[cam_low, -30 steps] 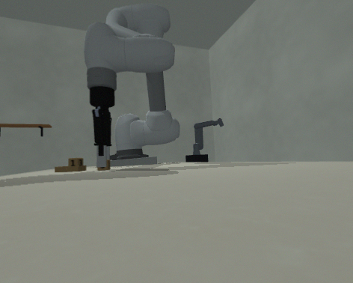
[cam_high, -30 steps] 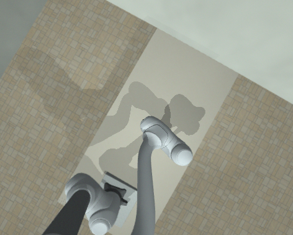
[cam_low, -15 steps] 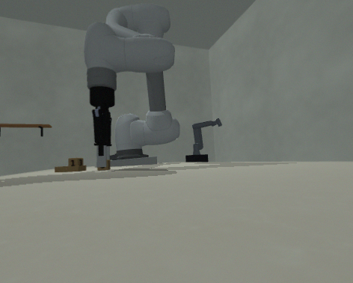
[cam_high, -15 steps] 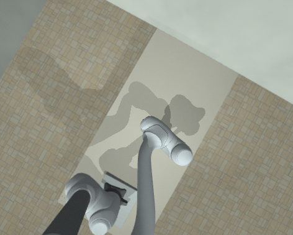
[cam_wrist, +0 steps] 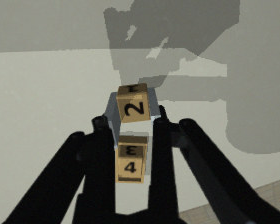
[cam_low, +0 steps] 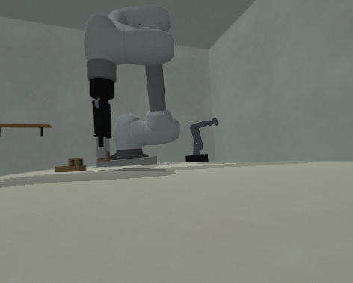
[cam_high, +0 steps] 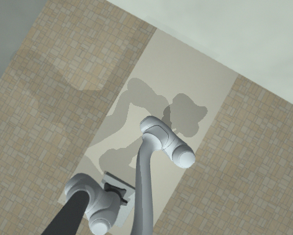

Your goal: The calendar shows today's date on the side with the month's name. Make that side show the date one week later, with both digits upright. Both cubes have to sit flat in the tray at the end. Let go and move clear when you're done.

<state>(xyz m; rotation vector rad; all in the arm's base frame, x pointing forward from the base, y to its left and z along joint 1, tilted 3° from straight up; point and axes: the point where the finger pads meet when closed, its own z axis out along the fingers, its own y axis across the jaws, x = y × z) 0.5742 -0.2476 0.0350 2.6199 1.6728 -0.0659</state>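
The tray lies 9 cm to the right of my hand, 7 cm behind it and 6 cm below it. The rest, counted from my hand: wooden cube 3 cm below.
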